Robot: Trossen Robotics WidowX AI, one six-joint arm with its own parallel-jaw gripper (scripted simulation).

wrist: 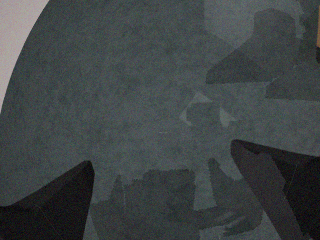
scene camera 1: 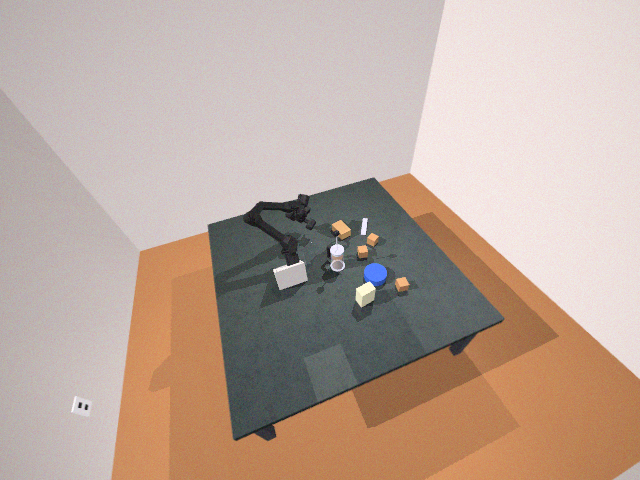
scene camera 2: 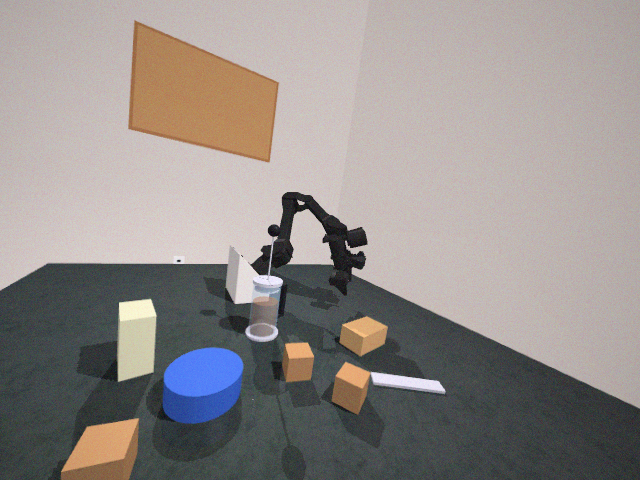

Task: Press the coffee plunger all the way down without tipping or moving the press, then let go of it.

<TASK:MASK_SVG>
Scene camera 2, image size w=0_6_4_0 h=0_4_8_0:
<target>my gripper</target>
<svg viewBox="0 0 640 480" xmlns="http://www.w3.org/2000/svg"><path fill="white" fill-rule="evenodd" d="M363 251L359 251L357 255L352 254L347 249L343 253L331 253L330 258L334 262L333 270L337 269L339 272L331 274L329 284L335 286L344 296L347 296L347 284L352 279L352 267L362 270L365 266L366 256Z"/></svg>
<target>coffee press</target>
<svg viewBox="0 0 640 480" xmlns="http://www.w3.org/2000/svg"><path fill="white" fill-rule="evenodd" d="M276 224L268 227L268 234L272 236L268 276L262 275L253 278L249 326L246 328L245 335L248 339L256 342L267 342L275 339L278 335L276 328L277 319L284 316L288 284L283 283L283 280L278 277L270 276L274 237L280 234L280 227Z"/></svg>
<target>cream block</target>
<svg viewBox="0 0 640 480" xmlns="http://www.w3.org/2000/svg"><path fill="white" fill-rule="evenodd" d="M151 300L119 302L117 339L118 382L154 373L156 313Z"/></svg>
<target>flat white bar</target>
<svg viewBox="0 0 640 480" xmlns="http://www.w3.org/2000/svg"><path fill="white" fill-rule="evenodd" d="M371 372L373 384L440 394L446 393L439 381Z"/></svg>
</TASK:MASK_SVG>
